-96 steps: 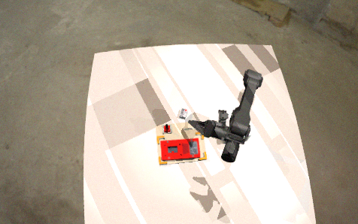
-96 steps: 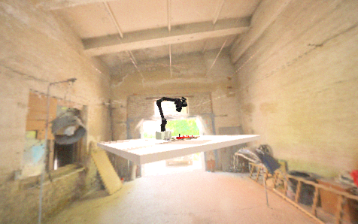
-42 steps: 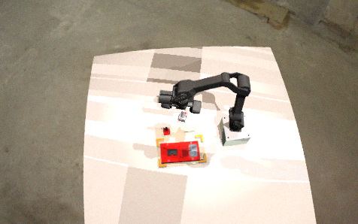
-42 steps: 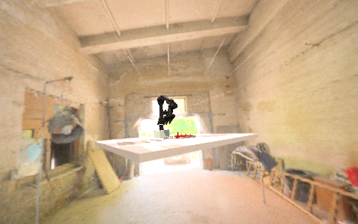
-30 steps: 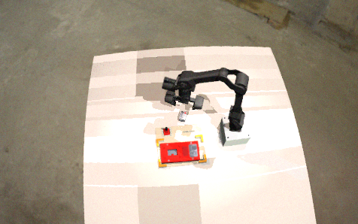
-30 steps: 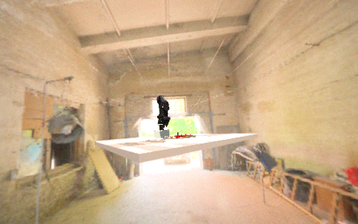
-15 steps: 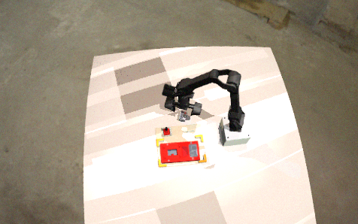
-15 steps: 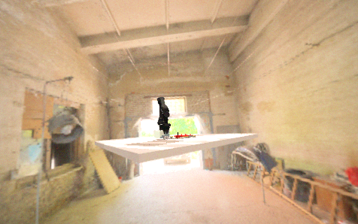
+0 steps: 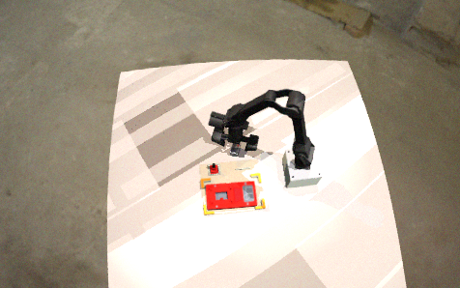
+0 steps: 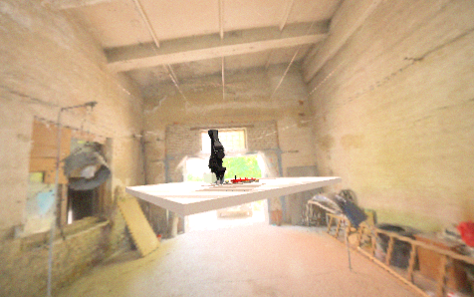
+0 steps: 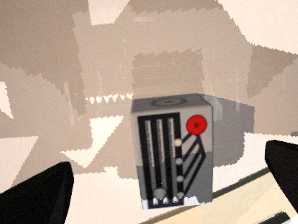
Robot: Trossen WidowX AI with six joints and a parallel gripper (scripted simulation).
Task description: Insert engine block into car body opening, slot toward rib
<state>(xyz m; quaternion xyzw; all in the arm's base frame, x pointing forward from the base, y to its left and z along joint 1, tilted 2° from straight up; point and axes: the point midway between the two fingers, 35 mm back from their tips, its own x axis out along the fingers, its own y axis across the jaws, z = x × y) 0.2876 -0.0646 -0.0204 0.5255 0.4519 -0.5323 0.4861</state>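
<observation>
Now: gripper tip 2 cm above the engine block.
</observation>
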